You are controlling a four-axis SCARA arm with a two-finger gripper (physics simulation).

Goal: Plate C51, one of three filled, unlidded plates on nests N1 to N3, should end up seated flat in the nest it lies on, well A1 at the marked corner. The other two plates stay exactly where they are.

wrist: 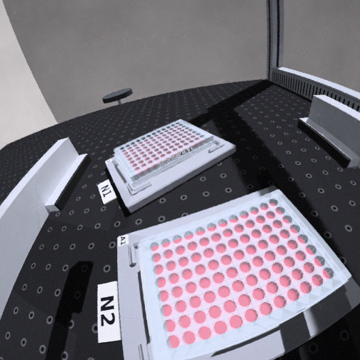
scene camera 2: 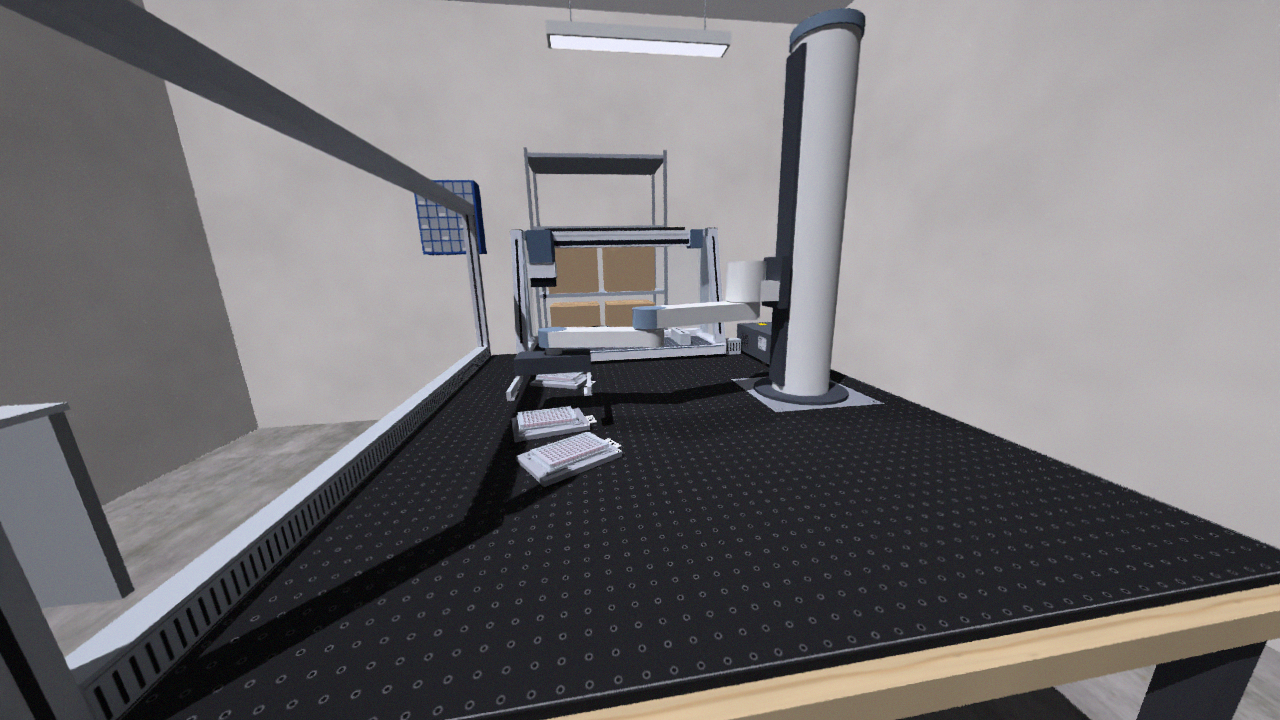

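Three filled, unlidded plates with pink wells lie in a row on grey nests. The nearest in the wrist view is the plate on nest N2 [wrist: 236, 268] [scene camera 2: 550, 419], right under the camera. Beyond it the plate on nest N1 [wrist: 162, 148] [scene camera 2: 570, 453] has a side label that seems to read C51. It sits askew, shifted toward one end of its nest [wrist: 200, 166]. The third plate [scene camera 2: 562, 379] lies farthest back. My gripper [wrist: 193, 128] [scene camera 2: 550, 386] is open and empty; its two white fingers stand wide on either side of the N2 plate.
White tags mark N1 [wrist: 106, 191] and N2 [wrist: 108, 311]; an A1 mark [wrist: 122, 241] sits on the N2 nest's corner. The robot column [scene camera 2: 810, 223] stands at the back right. A rail with a slotted wall [scene camera 2: 267, 527] runs along the table's left edge.
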